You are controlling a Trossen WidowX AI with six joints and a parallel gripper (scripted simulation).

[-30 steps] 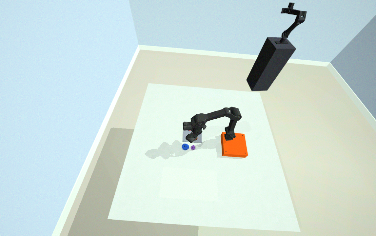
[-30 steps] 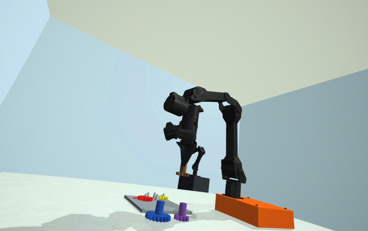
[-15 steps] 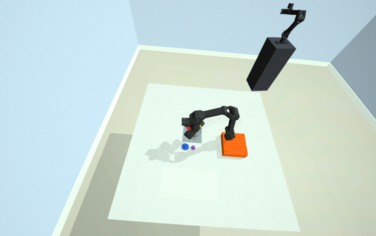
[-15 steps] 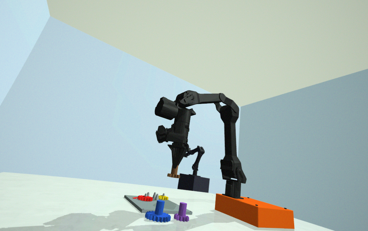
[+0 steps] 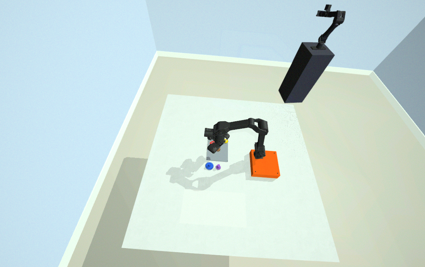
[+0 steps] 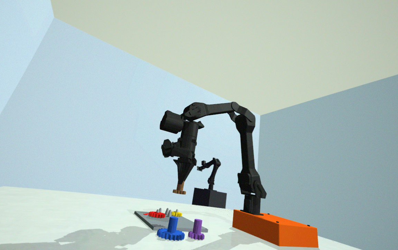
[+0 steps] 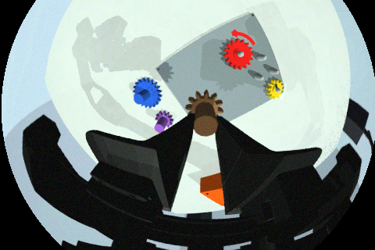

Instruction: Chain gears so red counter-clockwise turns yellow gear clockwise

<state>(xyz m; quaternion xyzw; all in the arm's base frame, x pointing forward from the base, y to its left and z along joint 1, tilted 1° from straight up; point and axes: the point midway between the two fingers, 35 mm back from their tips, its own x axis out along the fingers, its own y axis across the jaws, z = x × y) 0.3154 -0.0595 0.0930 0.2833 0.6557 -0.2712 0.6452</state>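
Now: the red gear 10 mm ahead of my gripper tip, 90 mm to the right of it and 100 mm below it. The rest, counted from my gripper tip: blue gear (70 mm ahead, 90 mm to the left, 100 mm below); purple gear (110 mm to the left, 100 mm below); brown gear (10 mm below).
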